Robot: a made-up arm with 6 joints. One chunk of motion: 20 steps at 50 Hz.
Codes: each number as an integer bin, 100 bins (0 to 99) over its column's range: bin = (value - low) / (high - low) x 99, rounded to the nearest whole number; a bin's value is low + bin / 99 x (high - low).
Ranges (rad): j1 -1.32..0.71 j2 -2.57..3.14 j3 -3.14..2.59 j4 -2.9..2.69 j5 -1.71..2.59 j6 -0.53..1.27
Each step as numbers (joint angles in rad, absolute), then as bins.
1 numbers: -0.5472 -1.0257 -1.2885 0.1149 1.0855 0.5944
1 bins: 38 27 32 53 64 62
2 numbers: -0.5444 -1.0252 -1.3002 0.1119 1.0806 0.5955
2 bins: 38 27 32 53 64 62
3 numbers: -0.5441 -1.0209 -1.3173 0.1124 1.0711 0.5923
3 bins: 38 27 31 53 64 62
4 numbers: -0.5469 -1.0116 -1.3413 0.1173 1.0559 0.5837
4 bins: 38 27 31 53 64 61
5 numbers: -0.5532 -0.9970 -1.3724 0.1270 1.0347 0.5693
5 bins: 37 27 31 54 63 60
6 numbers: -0.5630 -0.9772 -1.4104 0.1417 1.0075 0.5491
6 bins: 37 28 30 54 63 59
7 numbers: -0.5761 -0.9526 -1.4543 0.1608 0.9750 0.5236
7 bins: 36 28 29 54 62 58
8 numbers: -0.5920 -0.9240 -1.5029 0.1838 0.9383 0.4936
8 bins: 36 29 28 55 61 56
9 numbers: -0.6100 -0.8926 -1.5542 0.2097 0.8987 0.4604
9 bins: 35 29 27 55 60 54
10 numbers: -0.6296 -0.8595 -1.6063 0.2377 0.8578 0.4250
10 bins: 34 30 26 56 59 53
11 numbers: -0.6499 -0.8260 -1.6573 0.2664 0.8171 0.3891
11 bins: 33 30 26 56 58 51
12 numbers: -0.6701 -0.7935 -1.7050 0.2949 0.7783 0.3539
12 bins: 32 31 25 57 57 49
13 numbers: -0.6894 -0.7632 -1.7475 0.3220 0.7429 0.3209
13 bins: 31 31 24 57 56 47
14 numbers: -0.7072 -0.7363 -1.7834 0.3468 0.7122 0.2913
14 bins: 30 32 23 58 56 45
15 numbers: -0.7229 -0.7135 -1.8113 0.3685 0.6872 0.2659
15 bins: 29 32 23 58 55 44
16 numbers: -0.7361 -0.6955 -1.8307 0.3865 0.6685 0.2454
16 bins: 28 33 23 58 55 43
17 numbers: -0.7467 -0.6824 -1.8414 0.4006 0.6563 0.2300
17 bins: 28 33 22 58 54 42
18 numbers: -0.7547 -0.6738 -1.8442 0.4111 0.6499 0.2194
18 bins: 28 33 22 59 54 41
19 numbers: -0.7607 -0.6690 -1.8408 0.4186 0.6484 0.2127
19 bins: 27 33 22 59 54 41
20 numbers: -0.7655 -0.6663 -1.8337 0.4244 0.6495 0.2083
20 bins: 27 33 23 59 54 41
